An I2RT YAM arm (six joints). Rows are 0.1 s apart.
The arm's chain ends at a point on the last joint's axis. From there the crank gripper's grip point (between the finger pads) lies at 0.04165 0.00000 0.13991 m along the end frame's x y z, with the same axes.
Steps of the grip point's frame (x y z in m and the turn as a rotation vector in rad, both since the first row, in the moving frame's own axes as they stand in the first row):
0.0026, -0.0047, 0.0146, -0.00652, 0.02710, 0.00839
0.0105, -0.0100, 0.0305, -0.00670, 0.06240, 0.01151
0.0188, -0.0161, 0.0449, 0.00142, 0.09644, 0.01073
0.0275, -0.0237, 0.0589, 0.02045, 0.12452, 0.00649
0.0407, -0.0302, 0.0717, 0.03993, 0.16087, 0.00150
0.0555, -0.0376, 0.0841, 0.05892, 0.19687, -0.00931
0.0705, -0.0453, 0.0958, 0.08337, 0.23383, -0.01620
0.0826, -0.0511, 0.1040, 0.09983, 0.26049, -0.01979
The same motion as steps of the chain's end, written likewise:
-0.0012, -0.0060, 0.0158, -0.00652, 0.02710, 0.00839
0.0019, -0.0115, 0.0334, -0.00670, 0.06240, 0.01151
0.0055, -0.0164, 0.0496, 0.00142, 0.09644, 0.01073
0.0104, -0.0212, 0.0652, 0.02045, 0.12452, 0.00649
0.0188, -0.0249, 0.0803, 0.03993, 0.16087, 0.00150
0.0290, -0.0291, 0.0952, 0.05892, 0.19687, -0.00931
0.0394, -0.0332, 0.1098, 0.08337, 0.23383, -0.01620
0.0482, -0.0367, 0.1202, 0.09983, 0.26049, -0.01979

